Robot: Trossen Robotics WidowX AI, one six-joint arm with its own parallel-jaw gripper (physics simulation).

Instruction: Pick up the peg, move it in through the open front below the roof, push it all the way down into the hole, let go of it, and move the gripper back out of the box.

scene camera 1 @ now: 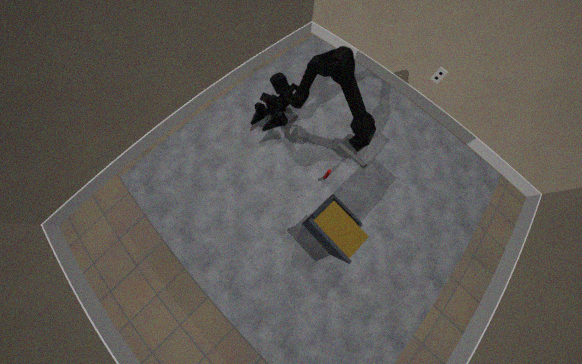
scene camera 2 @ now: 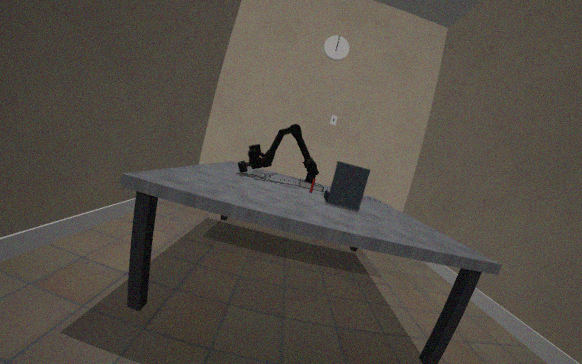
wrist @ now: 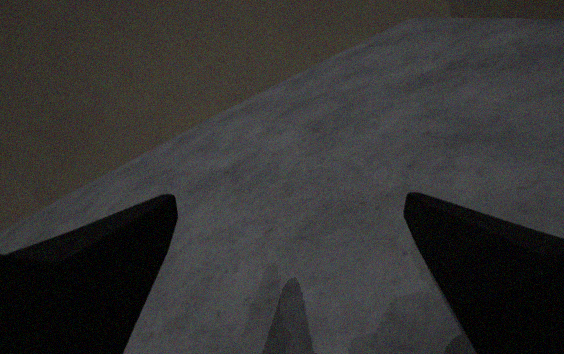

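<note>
The red peg stands upright on the table between the arm's base and the box. The box has dark grey walls and a yellow roof. Its hole does not show. My gripper is open and empty, low over the table, well away from the peg, on the far side from the box. In the scene camera 2 view my gripper is small and dark at the left of the arm. The peg and the box do not show in the wrist view.
The arm's base stands on the grey table, behind the peg and box. The table's edge runs diagonally across the wrist view. Shadows of the arm and box lie on the table top.
</note>
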